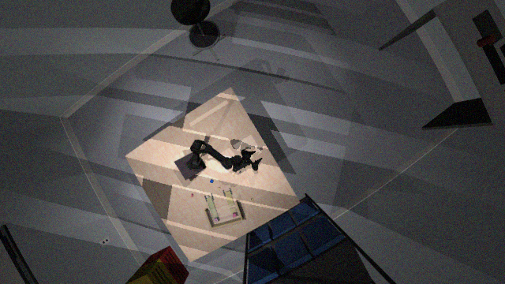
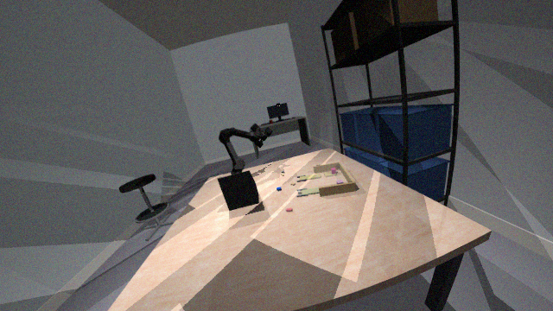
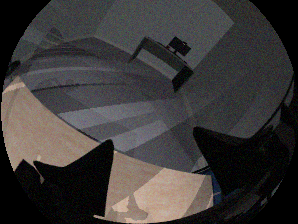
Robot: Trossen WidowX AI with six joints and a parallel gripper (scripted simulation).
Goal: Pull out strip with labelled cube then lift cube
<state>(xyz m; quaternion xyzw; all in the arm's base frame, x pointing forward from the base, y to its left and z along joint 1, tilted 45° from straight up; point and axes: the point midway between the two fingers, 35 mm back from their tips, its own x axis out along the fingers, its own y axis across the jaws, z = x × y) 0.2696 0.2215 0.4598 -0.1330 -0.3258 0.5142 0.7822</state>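
Right now the blue piece is 52 cm to the right of my gripper tip, 25 cm below it and 7 cm behind it. Also, from my gripper tip: pink piece 76 cm to the right, 25 cm below, 8 cm behind; then pale strip 49 cm to the right, 26 cm below, 17 cm ahead.
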